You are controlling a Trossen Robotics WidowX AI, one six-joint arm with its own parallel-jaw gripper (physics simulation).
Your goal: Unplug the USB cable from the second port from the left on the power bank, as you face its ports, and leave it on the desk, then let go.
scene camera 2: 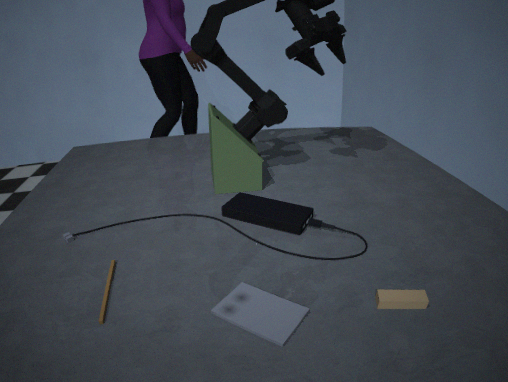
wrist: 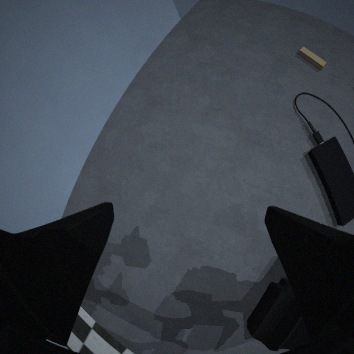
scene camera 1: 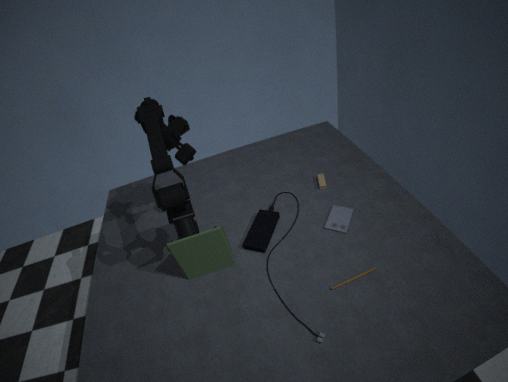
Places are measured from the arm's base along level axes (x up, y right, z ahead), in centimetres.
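Where they show: gripper, fingertip midpoint: point(scene camera 2: 334, 69) point(wrist: 192, 213); arm's base, link origin: point(scene camera 2: 241, 133) point(scene camera 1: 188, 236).
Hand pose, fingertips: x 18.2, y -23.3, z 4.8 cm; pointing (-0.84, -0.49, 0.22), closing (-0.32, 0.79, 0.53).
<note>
Things, the pixels of their top centre, and the offset from my fingertips. "*": a spot on its surface instead.
- black power bank, top centre: point(scene camera 2: 267, 207) point(wrist: 341, 179) point(scene camera 1: 261, 227) dx -27.5, dy +19.3, dz +19.7 cm
- small pale connector, surface spot: point(scene camera 2: 69, 237) point(scene camera 1: 322, 333) * dx -28.7, dy +61.6, dz +27.6 cm
- pale flat card-like slab, top centre: point(scene camera 2: 260, 310) point(scene camera 1: 339, 218) dx -29.1, dy +23.5, dz +48.2 cm
- orange stick, top centre: point(scene camera 2: 107, 287) point(scene camera 1: 354, 278) dx -29.1, dy +48.2, dz +42.6 cm
- tan block, top centre: point(scene camera 2: 403, 295) point(wrist: 312, 55) point(scene camera 1: 321, 179) dx -28.1, dy +1.5, dz +49.8 cm
A black power bank point(scene camera 1: 261, 231) point(scene camera 2: 267, 212) point(wrist: 334, 175) lies flat on the grey desk. A thin black USB cable point(scene camera 1: 268, 270) point(scene camera 2: 185, 215) point(wrist: 322, 99) has its dark plug point(scene camera 1: 271, 207) point(scene camera 2: 320, 223) point(wrist: 316, 135) seated in the port end of the power bank; which port it fills is too small to tell. The cable loops round to a small pale connector point(scene camera 1: 320, 337) point(scene camera 2: 69, 237) lying on the desk. My gripper point(scene camera 2: 334, 69) point(wrist: 192, 213) is open and empty, high above the desk and well away from the plug. In scene camera 1 its fingertips cannot be made out.
A green wedge-shaped mount point(scene camera 1: 204, 254) point(scene camera 2: 235, 160) stands beside the power bank, under the arm. A pale flat card-like slab point(scene camera 1: 340, 218) point(scene camera 2: 262, 312), an orange stick point(scene camera 1: 353, 279) point(scene camera 2: 107, 292) and a tan block point(scene camera 1: 321, 181) point(scene camera 2: 402, 299) point(wrist: 313, 58) lie on the desk. A person point(scene camera 2: 167, 60) stands behind the desk.
</note>
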